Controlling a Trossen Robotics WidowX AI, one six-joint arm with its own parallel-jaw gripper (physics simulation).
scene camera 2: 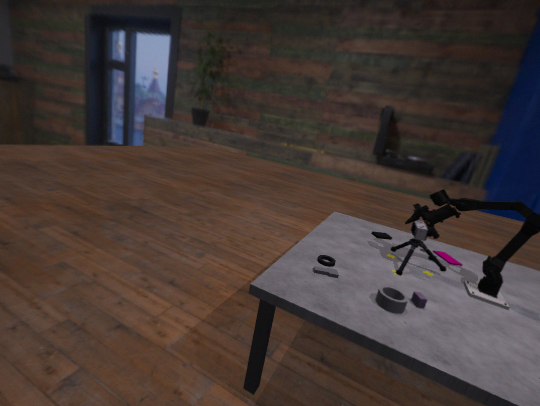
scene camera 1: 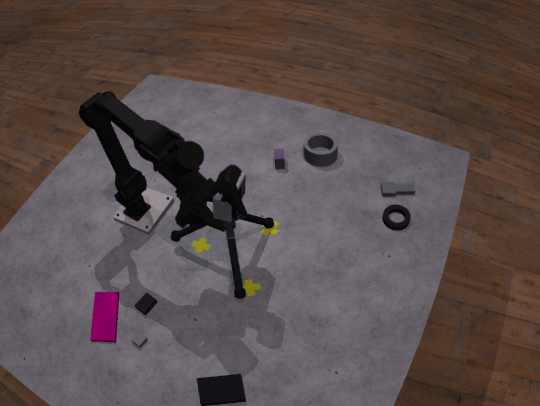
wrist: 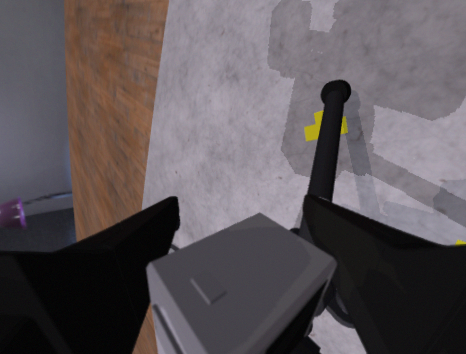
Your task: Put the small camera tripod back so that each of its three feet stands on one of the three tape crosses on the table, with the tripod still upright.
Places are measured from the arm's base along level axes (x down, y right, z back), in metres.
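Pixels of known places: gripper, fingertip midpoint: (scene camera 2: pixel 408 229) (scene camera 1: pixel 235 222) (wrist: pixel 241 203); arm's base, origin of the base link: (scene camera 2: pixel 487 292) (scene camera 1: pixel 137 209).
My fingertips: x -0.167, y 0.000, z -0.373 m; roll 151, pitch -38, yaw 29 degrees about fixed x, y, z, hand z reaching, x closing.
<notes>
Ahead of a thing's pixels: the offset from my fingertips to its top centre.
My gripper (scene camera 1: pixel 223 206) (scene camera 2: pixel 421 228) (wrist: pixel 241 203) is shut on the grey box-shaped head of the black tripod (scene camera 1: pixel 234 257) (scene camera 2: pixel 407 258) (wrist: pixel 327 160). The tripod is roughly upright, with its legs spread. The left foot in scene camera 1 is apart from its shadow, so it is raised a little. It is left of the left yellow cross @[dx +0.179, dy -0.009, dz +0.140 m] (scene camera 1: pixel 201 245) (scene camera 2: pixel 428 273). The right foot overlaps the upper part of the right cross @[dx +0.179, dy -0.149, dz +0.021 m] (scene camera 1: pixel 271 231). The front foot appears at the left edge of the front cross @[dx +0.179, dy +0.033, dz -0.041 m] (scene camera 1: pixel 252 287) (wrist: pixel 312 133); in the wrist view it appears beyond that cross.
A magenta slab @[dx +0.172, dy +0.323, dz +0.212 m] (scene camera 1: pixel 105 317) (scene camera 2: pixel 448 258), black block @[dx +0.165, dy +0.223, dz +0.142 m] (scene camera 1: pixel 146 303), small grey piece @[dx +0.168, dy +0.316, dz +0.090 m] (scene camera 1: pixel 139 340) and black slab @[dx +0.165, dy +0.310, dz -0.152 m] (scene camera 1: pixel 221 389) (scene camera 2: pixel 381 235) lie nearer. A grey ring @[dx +0.132, dy -0.460, dz +0.045 m] (scene camera 1: pixel 320 158), purple block @[dx +0.140, dy -0.366, dz +0.129 m] (scene camera 1: pixel 279 159), stepped grey piece @[dx +0.165, dy -0.445, dz -0.220 m] (scene camera 1: pixel 397 189) and black ring @[dx +0.165, dy -0.345, dz -0.259 m] (scene camera 1: pixel 387 224) lie right of the arm.
</notes>
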